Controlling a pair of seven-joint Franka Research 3 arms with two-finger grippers.
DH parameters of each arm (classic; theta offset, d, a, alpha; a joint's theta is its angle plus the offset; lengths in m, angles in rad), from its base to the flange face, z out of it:
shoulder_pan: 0 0.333 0 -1.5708
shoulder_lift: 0 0 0 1.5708
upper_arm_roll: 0 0.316 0.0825 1.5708
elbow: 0 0 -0.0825 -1.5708
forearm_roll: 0 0.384 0 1.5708
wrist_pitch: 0 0 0.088 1.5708
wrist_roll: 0 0.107 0 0
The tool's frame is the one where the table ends.
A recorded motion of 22 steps. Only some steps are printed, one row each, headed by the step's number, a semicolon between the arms.
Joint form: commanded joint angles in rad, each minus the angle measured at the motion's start. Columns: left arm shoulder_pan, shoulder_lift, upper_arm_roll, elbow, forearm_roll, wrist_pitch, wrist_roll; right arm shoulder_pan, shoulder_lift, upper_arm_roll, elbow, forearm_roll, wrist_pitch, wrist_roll.
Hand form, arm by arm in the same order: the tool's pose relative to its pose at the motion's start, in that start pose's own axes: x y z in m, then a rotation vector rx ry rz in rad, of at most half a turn. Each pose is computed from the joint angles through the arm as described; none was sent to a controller.
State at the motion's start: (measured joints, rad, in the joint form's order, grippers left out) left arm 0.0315 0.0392 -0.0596 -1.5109 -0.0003 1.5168 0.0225; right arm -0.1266 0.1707 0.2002 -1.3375 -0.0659 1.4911 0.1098
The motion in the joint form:
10: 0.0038 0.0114 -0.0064 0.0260 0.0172 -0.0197 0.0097; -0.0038 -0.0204 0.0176 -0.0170 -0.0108 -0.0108 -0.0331
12: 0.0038 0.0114 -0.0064 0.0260 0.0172 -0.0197 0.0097; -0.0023 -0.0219 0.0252 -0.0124 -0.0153 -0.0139 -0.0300
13: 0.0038 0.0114 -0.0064 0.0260 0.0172 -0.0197 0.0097; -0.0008 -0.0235 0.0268 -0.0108 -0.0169 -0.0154 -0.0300
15: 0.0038 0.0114 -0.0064 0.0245 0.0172 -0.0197 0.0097; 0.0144 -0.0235 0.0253 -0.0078 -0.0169 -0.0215 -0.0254
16: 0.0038 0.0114 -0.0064 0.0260 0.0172 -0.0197 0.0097; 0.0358 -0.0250 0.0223 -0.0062 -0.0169 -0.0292 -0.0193
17: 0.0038 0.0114 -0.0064 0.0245 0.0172 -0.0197 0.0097; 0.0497 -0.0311 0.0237 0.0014 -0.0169 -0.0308 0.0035
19: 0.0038 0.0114 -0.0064 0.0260 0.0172 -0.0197 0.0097; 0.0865 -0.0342 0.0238 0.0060 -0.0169 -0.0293 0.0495
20: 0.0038 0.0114 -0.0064 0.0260 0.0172 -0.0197 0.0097; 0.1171 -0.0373 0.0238 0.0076 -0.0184 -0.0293 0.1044
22: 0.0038 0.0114 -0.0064 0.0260 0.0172 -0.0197 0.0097; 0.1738 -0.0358 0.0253 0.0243 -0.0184 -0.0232 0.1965
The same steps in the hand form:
10: 0.0015 -0.0008 -0.0041 0.0161 -0.0055 0.0111; -0.0080 -0.0065 -0.0036 -0.0130 -0.0055 -0.0461
12: 0.0015 -0.0008 -0.0041 0.0161 -0.0055 0.0111; -0.0093 -0.0107 -0.0066 -0.0164 -0.0016 -0.0512
13: 0.0015 -0.0008 -0.0041 0.0161 -0.0055 0.0111; -0.0101 -0.0122 -0.0082 -0.0180 0.0004 -0.0540
15: 0.0015 -0.0008 -0.0034 0.0161 -0.0070 0.0111; -0.0117 -0.0201 -0.0093 -0.0187 -0.0021 -0.0628
16: 0.0015 -0.0008 -0.0041 0.0161 -0.0055 0.0111; -0.0144 -0.0308 -0.0106 -0.0202 -0.0058 -0.0749
17: 0.0015 -0.0008 -0.0034 0.0161 -0.0070 0.0111; -0.0179 -0.0393 -0.0177 -0.0198 0.0071 -0.0665
19: 0.0015 -0.0008 -0.0041 0.0161 -0.0055 0.0111; -0.0226 -0.0604 -0.0224 -0.0187 0.0182 -0.0569
20: 0.0015 -0.0008 -0.0041 0.0161 -0.0055 0.0111; -0.0273 -0.0776 -0.0254 -0.0193 0.0250 -0.0322
22: 0.0015 -0.0008 -0.0041 0.0161 -0.0055 0.0111; -0.0350 -0.1101 -0.0339 -0.0108 0.0484 0.0028

